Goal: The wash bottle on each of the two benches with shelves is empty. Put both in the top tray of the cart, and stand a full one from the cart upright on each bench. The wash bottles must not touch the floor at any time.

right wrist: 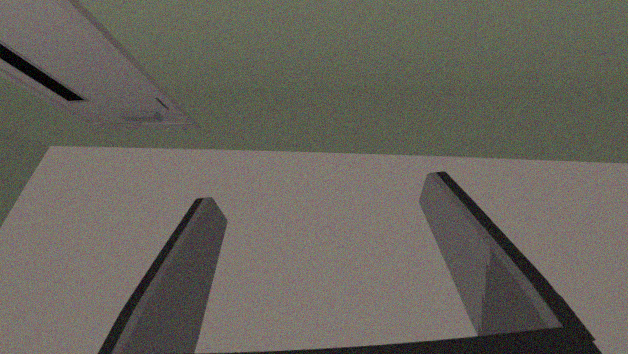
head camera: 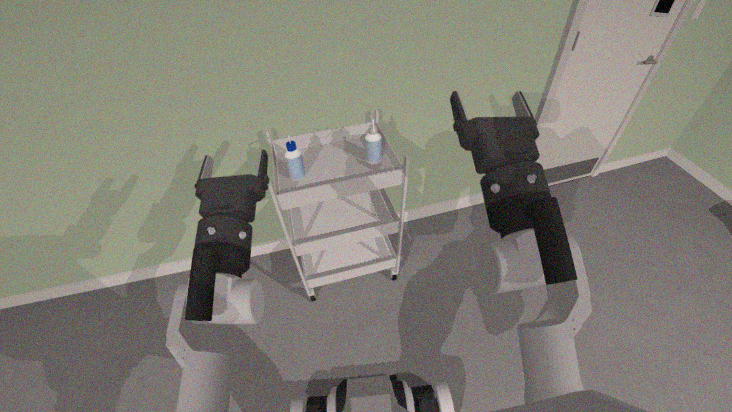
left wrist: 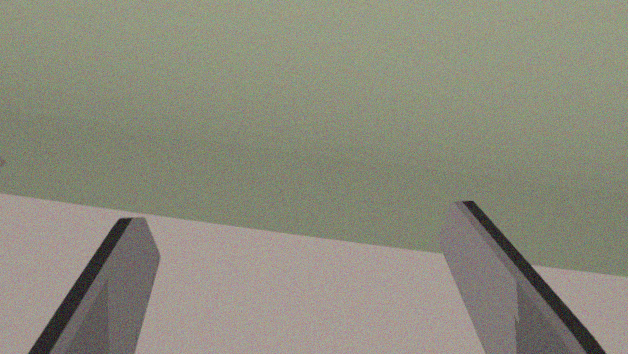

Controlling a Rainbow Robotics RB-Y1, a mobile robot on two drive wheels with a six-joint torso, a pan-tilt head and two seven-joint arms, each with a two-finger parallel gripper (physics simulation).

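Note:
A white three-tier cart stands against the green wall in the head view. In its top tray a blue-capped wash bottle stands upright at the left, and a wash bottle with a pale cap stands upright at the right; both look light blue in the body. My left gripper is open and empty, raised to the left of the cart. My right gripper is open and empty, raised to the right of the cart. The benches with shelves do not show in these views.
A white door is in the wall to the right of the cart. The green wall stands behind the cart. Grey floor lies below, with arm shadows. My mobile base shows at the bottom of the head view.

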